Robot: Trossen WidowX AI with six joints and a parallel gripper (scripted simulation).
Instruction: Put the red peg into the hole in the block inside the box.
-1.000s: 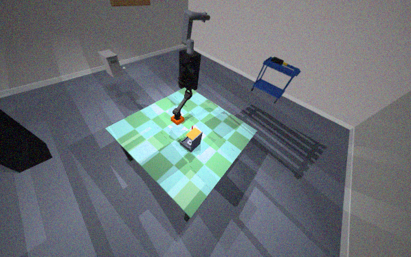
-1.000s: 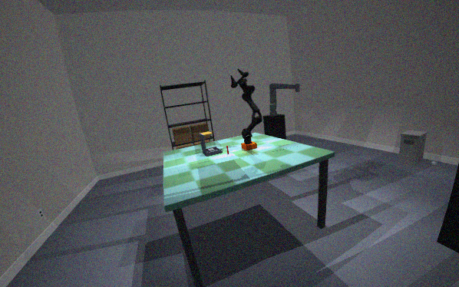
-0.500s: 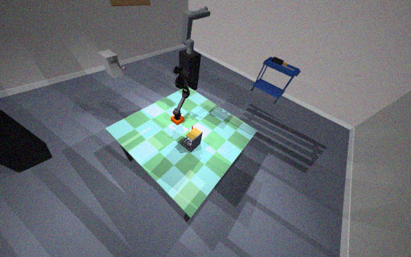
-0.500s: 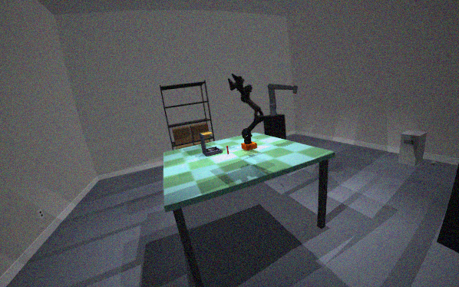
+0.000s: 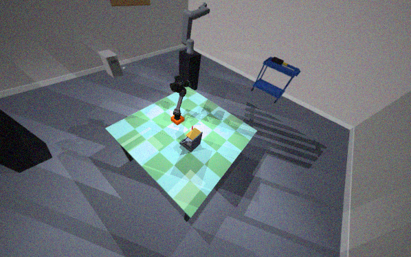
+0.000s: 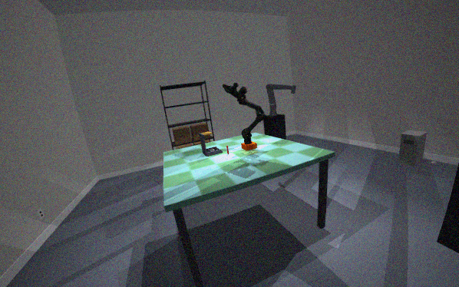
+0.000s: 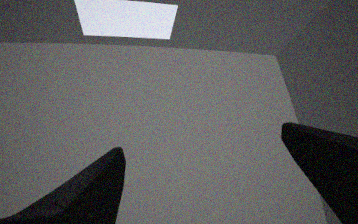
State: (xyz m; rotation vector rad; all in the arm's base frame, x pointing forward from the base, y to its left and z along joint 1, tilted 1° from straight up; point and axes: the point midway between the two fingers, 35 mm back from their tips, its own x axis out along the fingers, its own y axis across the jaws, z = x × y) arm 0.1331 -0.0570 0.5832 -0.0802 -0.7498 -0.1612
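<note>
Right now the red peg is 62 cm below my gripper tip, 9 cm to the left of it and 7 cm ahead of it. Also, from my gripper tip: orange roof: 45 cm below, 22 cm ahead, 5 cm to the right.
</note>
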